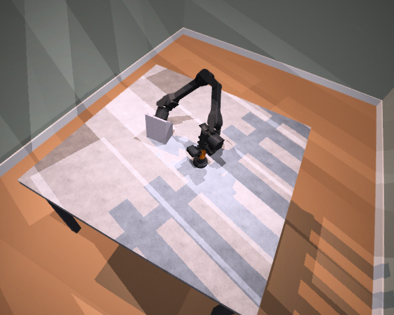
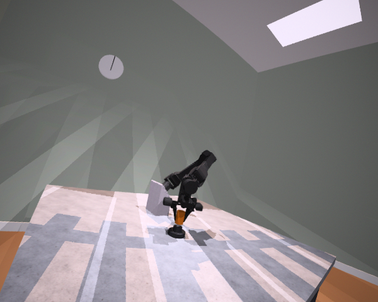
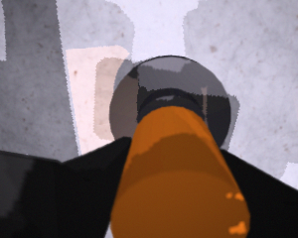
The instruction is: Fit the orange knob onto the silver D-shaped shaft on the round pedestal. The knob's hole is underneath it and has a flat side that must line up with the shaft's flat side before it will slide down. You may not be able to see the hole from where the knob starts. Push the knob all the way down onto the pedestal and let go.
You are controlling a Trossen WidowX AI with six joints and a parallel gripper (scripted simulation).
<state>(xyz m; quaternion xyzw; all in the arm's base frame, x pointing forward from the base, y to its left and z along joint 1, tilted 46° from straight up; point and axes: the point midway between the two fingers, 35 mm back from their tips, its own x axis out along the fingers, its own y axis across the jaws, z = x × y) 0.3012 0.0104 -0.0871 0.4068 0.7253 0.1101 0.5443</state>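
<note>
My gripper tip is 3 cm below the orange knob. Round my gripper tip: round pedestal (4 cm below).
</note>
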